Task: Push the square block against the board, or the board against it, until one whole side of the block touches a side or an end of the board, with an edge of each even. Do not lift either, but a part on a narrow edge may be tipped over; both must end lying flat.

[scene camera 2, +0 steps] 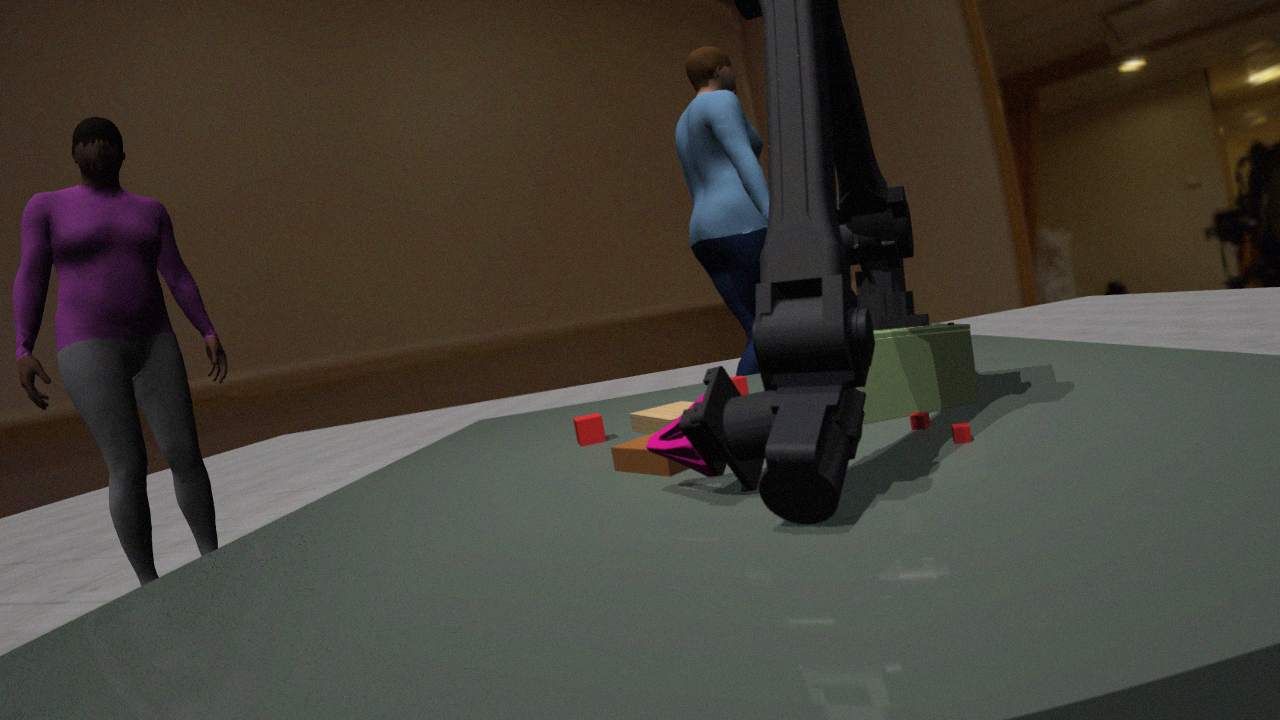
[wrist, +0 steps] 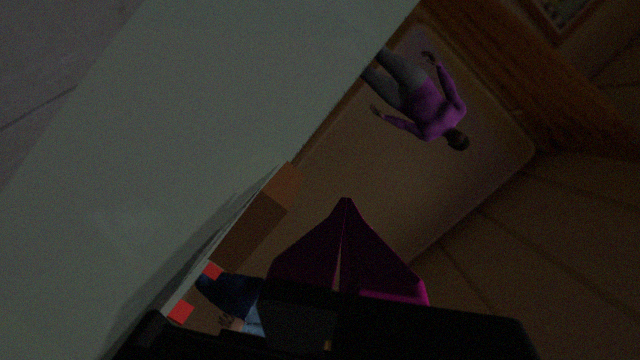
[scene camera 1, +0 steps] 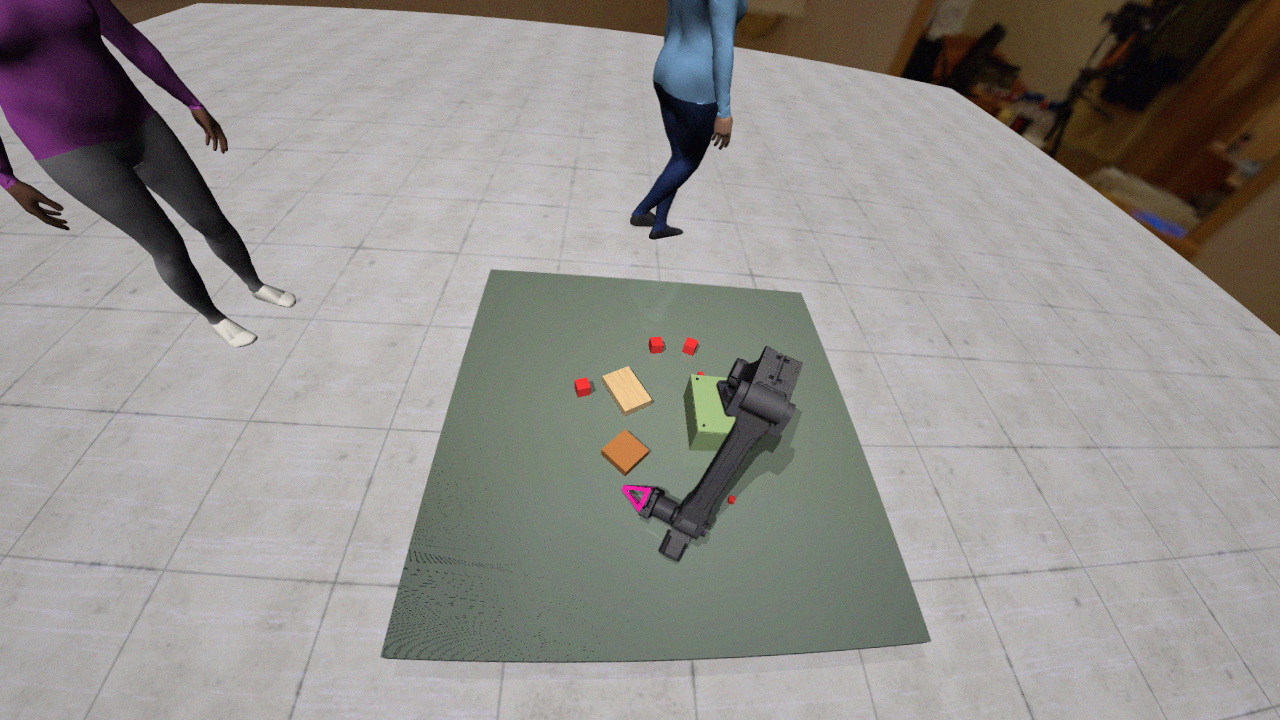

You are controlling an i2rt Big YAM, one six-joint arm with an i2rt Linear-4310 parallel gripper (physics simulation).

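Frame: origin at the arm's base, x ahead, y left, z up, level; millimetres.
Seen in the pictures: gripper, fingertip midpoint: (scene camera 2: 649, 444) (wrist: 345, 205) (scene camera 1: 622, 487); arm's base, link origin: (scene camera 2: 884, 327).
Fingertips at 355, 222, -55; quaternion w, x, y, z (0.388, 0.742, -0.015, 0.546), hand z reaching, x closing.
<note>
Offsets run from my fingertips to a thing's top centre, as dx, dy, dz.
The square block @(-23, -120, -20) (scene camera 1: 624, 452) (scene camera 2: 640, 456) (wrist: 254, 231), orange-brown, lies flat. In scene camera 1 it is turned so a corner points toward the front. The board @(-53, -336, -20) (scene camera 1: 626, 390) (scene camera 2: 660, 416), light wood, lies flat behind the block, with a gap between them. The board does not show in the wrist view. My gripper (scene camera 1: 627, 488) (scene camera 2: 652, 442) (wrist: 345, 205) is shut and empty, with magenta fingers. It is low at the block's front side in scene camera 1, apart from it there; in scene camera 2 the fingers overlap the block's right part, and contact cannot be told.
A green box (scene camera 1: 708, 407) (scene camera 2: 899, 371) stands right of the board, beneath part of the arm. Red cubes @(-178, -519, -9) (scene camera 1: 656, 344) @(-300, -509, -9) (scene camera 1: 690, 346) lie behind the board and another red cube @(+85, -351, -9) (scene camera 1: 582, 386) (scene camera 2: 588, 429) lies left of it. A small red cube @(-302, +47, -33) (scene camera 1: 731, 499) (scene camera 2: 961, 433) lies right of the arm.
</note>
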